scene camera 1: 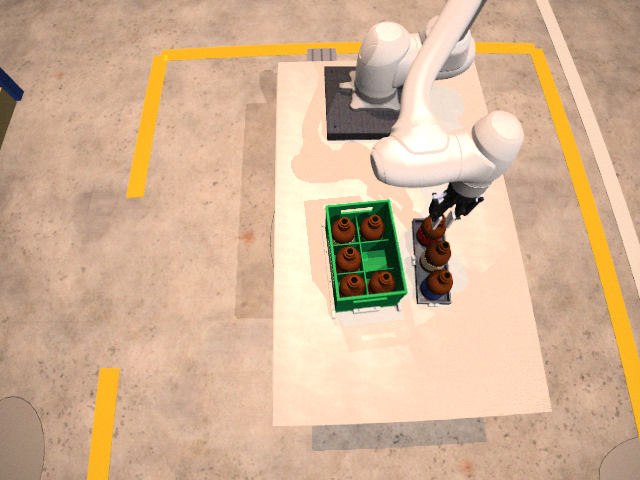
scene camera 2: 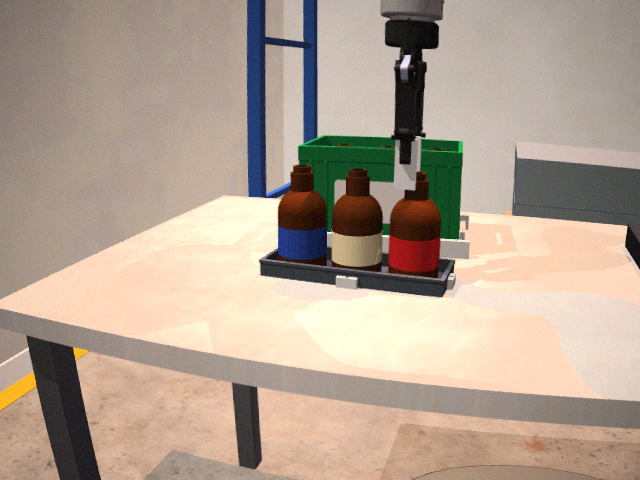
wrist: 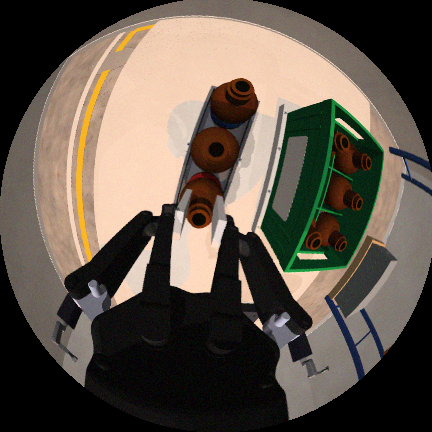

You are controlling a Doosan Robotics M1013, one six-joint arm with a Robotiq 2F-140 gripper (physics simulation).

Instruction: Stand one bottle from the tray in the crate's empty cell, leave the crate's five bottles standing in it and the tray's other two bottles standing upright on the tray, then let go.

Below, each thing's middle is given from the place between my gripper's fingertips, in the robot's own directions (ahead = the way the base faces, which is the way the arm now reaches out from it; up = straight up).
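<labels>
There's the blue-labelled bottle (scene camera 2: 302, 213), and I see my gripper 160 mm short of the bottle and 60 mm above it.
</labels>
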